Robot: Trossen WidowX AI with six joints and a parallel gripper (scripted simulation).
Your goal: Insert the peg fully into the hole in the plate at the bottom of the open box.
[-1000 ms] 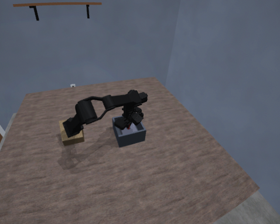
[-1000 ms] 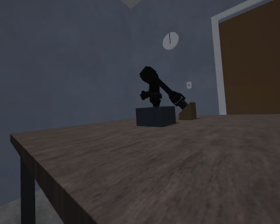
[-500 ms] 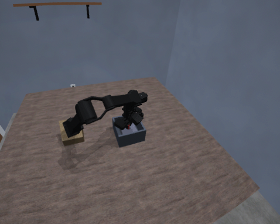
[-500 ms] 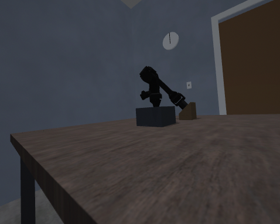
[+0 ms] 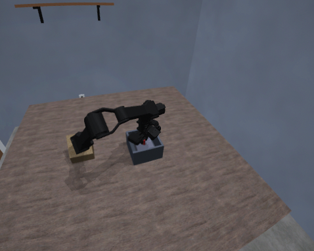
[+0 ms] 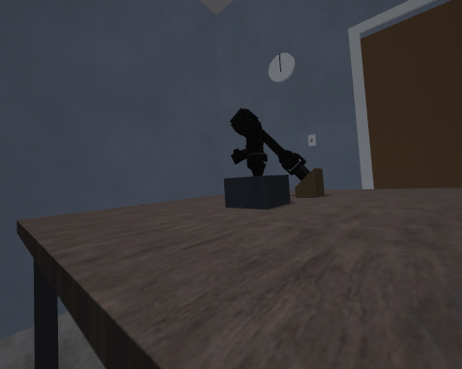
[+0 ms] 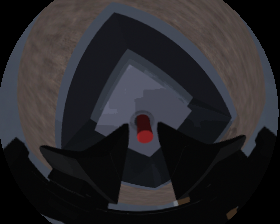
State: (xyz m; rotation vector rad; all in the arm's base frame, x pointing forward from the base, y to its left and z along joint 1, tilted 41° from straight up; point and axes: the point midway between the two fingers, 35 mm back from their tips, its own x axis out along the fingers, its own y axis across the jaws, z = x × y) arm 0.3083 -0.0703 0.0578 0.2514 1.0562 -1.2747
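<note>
Right now my hand is 50 mm above the red peg. Also, from my hand: grey plate (60 mm below); then box (80 mm below).
</note>
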